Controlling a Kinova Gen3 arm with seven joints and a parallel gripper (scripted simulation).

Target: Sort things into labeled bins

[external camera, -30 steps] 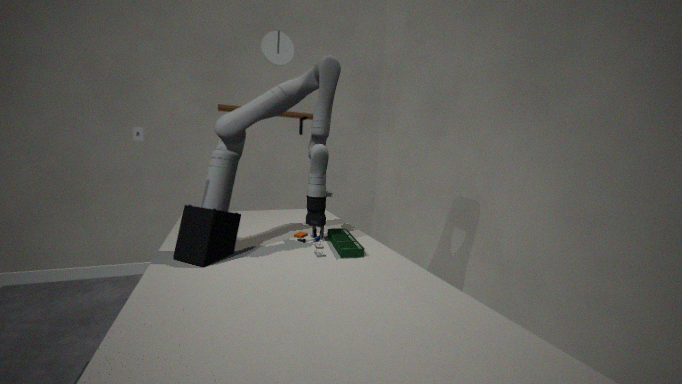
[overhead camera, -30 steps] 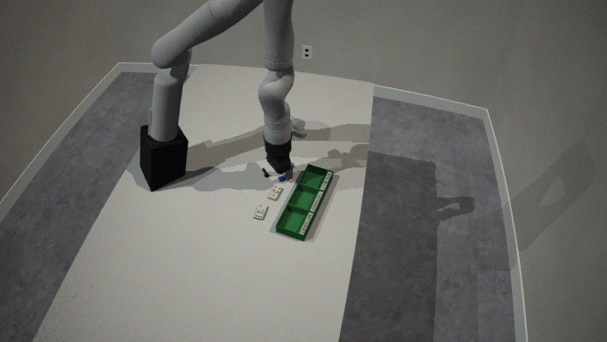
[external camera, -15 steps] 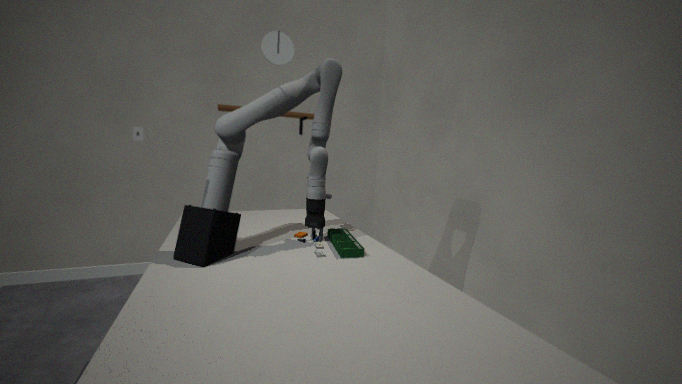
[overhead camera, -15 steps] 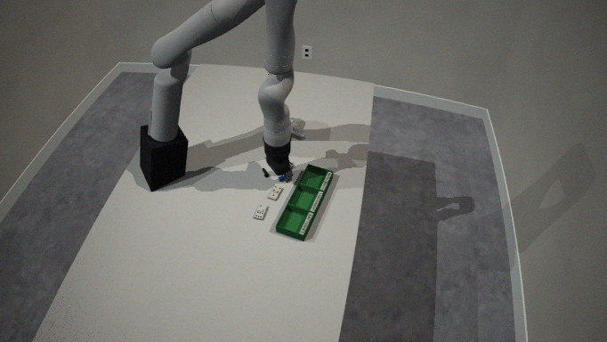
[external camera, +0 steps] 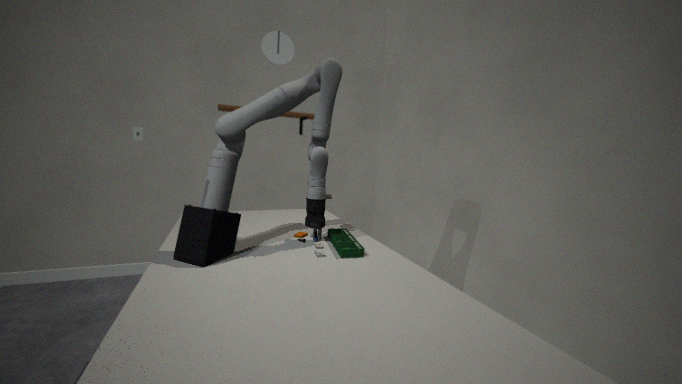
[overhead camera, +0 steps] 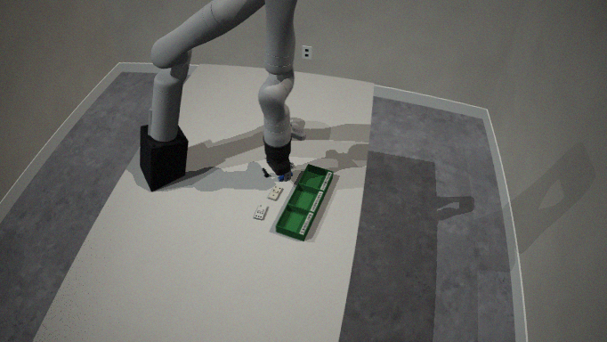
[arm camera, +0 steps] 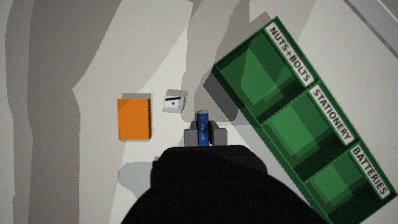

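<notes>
My gripper is now 5 cm to the right of the grey piece and 1 cm above it. Also, from my hand: black bolt 6 cm behind, 1 cm below; orange flat block 8 cm to the left, 5 cm behind, 1 cm below; blue battery 1 cm below.
</notes>
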